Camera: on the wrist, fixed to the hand. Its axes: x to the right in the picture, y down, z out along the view.
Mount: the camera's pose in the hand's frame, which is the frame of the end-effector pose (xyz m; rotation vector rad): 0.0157 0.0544 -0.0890 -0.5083 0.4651 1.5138
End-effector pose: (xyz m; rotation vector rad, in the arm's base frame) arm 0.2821 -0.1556 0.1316 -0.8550 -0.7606 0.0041
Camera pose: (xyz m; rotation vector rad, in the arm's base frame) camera 0.3634 -0.1748 0.0672 -1.6699 0.4808 0.9521
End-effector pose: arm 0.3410 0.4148 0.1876 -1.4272 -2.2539 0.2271
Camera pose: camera 0.4207 0.4439 0.2502 -2.7830 -0.4997 -0.2351
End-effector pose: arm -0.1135 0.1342 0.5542 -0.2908 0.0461 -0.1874
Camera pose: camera -0.0949 0.1574 0.4530 -0.6381 0.7547 1.2862
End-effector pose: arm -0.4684 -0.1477 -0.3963 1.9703 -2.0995 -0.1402
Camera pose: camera -0.4993 -0.1497 -0.2955 -0.1211 -2.2662 0.0784
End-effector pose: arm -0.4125 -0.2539 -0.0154 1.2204 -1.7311 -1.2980
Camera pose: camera -0.3553 -0.2956 0.0628 -0.2175 -1.2452 -0.3634
